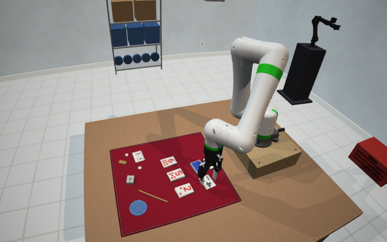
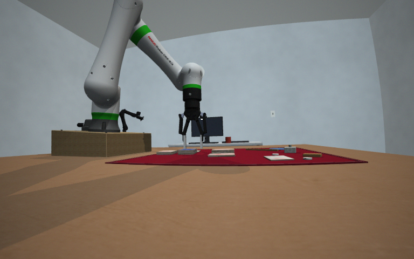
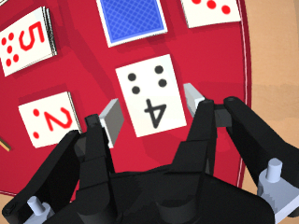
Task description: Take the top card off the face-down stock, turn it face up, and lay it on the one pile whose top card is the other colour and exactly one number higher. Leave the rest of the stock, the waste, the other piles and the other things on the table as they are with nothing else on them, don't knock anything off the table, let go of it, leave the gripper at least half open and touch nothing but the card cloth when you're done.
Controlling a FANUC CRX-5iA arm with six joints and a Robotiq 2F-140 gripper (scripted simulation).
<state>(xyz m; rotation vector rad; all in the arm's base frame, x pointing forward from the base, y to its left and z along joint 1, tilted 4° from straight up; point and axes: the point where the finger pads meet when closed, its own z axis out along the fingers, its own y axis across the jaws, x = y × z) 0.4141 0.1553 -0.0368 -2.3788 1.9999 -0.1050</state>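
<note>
Right now my hand is 20 cm short of the red card cloth, 11 cm to the left of it and 6 cm above it. From my hand the other things lie so: grey box 42 cm ahead, 11 cm to the right, 3 cm below; wooden stick 32 cm ahead, 2 cm to the left, 4 cm below.
</note>
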